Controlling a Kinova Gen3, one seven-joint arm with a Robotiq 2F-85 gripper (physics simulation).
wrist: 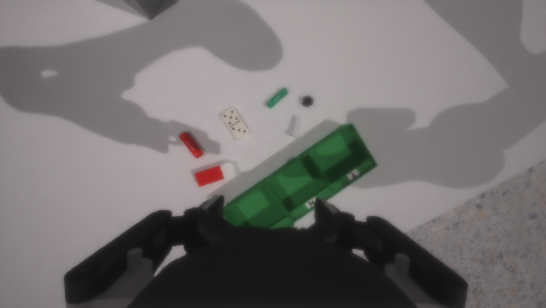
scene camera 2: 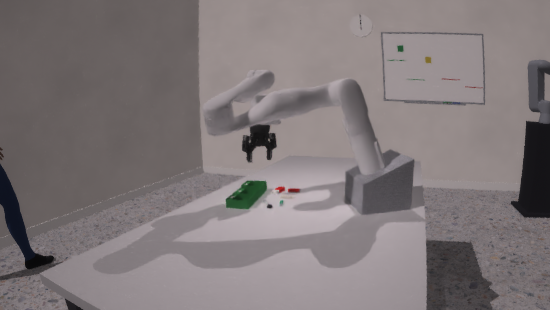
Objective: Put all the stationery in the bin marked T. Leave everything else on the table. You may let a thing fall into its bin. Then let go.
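Pixels of known places: gripper, between the fingertips: (wrist: 269, 206) (scene camera 2: 259, 161); arm's base, origin of its link: (scene camera 2: 373, 168).
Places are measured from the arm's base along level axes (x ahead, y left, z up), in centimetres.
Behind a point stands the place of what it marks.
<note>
A green three-compartment bin block (scene camera 2: 240, 202) @[x 44.6, y 14.5, z -11.0 cm] (wrist: 331, 191) @[x 50.5, y 6.4, z -10.6 cm] stands on the table. In the wrist view its right label and middle label are blurred, and its left end is partly hidden by my gripper. Beside it lie a red block with a white end (scene camera 2: 280, 189) @[x 38.2, y -9.8, z -12.3 cm] (wrist: 209, 176) @[x 38.9, y -10.6, z -12.1 cm], like an eraser, a small red stick (scene camera 2: 294, 190) @[x 32.4, y -10.3, z -12.5 cm] (wrist: 191, 145) @[x 32.9, y -10.6, z -12.0 cm], a white domino (scene camera 2: 286, 196) @[x 33.1, y -2.0, z -12.7 cm] (wrist: 234, 123) @[x 32.9, y -2.7, z -12.7 cm], a small green stick (scene camera 2: 281, 203) @[x 31.8, y 7.6, z -12.4 cm] (wrist: 277, 98) @[x 32.6, y 5.7, z -12.4 cm], a small black piece (scene camera 2: 269, 206) @[x 35.1, y 11.0, z -12.7 cm] (wrist: 307, 101) @[x 35.4, y 10.1, z -12.5 cm] and a small pale grey piece (wrist: 294, 125) @[x 38.0, y 6.2, z -12.5 cm]. My gripper (scene camera 2: 259, 159) @[x 43.7, y -2.0, z 0.7 cm] (wrist: 269, 206) @[x 43.7, y -2.0, z 0.7 cm] is open and empty, high above the bin block.
The grey robot base (scene camera 2: 382, 187) @[x -4.0, y 8.4, z -4.4 cm] stands on the table (scene camera 2: 300, 290) @[x 9.4, y 60.2, z -13.4 cm] to the right in the scene view. The table edge and speckled floor (wrist: 500, 220) show at lower right in the wrist view. Arm shadows cross the table. A person's leg (scene camera 2: 15, 220) shows at far left.
</note>
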